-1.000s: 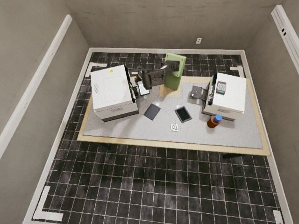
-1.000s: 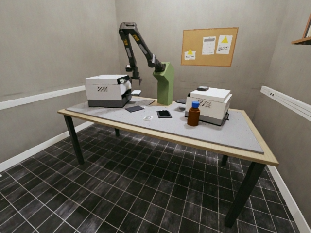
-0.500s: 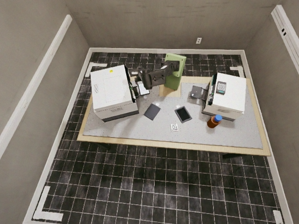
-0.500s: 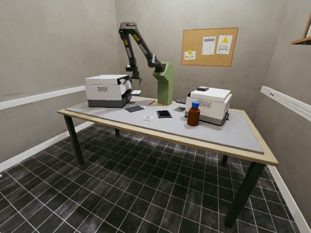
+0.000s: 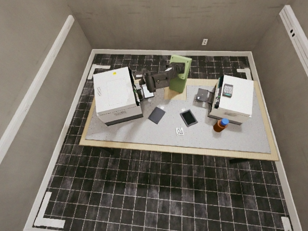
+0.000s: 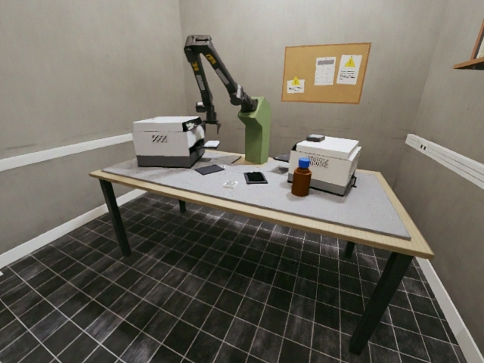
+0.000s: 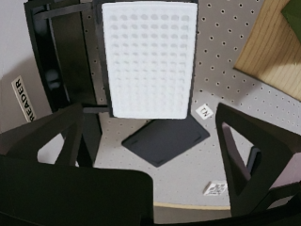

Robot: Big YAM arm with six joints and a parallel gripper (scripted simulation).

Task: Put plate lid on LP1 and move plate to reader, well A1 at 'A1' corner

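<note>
Now: hand 80 mm above the white well plate. Also, from my hand: brown capped bottle 330 mm ahead, 690 mm to the left, 100 mm below; then dark flat lid 230 mm ahead, 420 mm to the left, 190 mm below.
</note>
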